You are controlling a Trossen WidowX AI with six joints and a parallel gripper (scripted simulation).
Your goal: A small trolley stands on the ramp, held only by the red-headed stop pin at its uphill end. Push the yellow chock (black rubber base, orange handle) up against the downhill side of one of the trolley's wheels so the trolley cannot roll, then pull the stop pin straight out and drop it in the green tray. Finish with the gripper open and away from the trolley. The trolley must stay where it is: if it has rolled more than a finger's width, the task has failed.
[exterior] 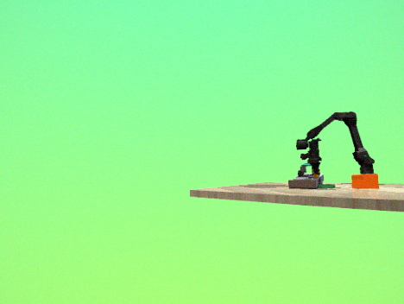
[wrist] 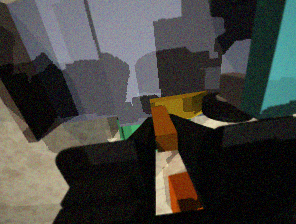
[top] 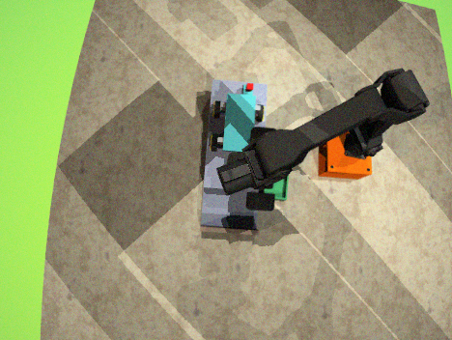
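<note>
Right now the yellow chock is 20 mm to the right of my gripper tip and 10 mm below it. Round my gripper tip: cyan trolley (100 mm to the right, 70 mm ahead, 20 mm above); green tray (100 mm below, 60 mm behind, 10 mm to the right); grey ramp (100 mm to the right, 70 mm ahead, 40 mm below).
</note>
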